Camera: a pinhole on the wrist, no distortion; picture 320 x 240 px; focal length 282.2 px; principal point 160.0 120.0 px. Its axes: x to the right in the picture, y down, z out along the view. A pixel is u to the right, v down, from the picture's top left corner.
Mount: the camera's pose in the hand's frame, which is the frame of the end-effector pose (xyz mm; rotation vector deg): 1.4 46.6 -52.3 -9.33 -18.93 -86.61
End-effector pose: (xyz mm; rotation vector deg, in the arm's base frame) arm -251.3 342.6 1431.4 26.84 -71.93 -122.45
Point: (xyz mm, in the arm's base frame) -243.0 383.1 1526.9
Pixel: 190 74
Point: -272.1 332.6 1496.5
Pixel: 233 221
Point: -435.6 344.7 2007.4
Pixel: 33 230
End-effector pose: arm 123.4 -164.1 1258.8 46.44 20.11 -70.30
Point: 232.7 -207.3 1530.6
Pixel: 97 47
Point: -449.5 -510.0 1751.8
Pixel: outside the picture
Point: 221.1 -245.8 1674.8
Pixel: 120 35
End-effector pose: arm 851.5 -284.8 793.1 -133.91 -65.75 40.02
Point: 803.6 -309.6 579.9
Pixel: 178 157
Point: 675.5 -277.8 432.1
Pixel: 215 150
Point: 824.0 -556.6 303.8
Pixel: 31 90
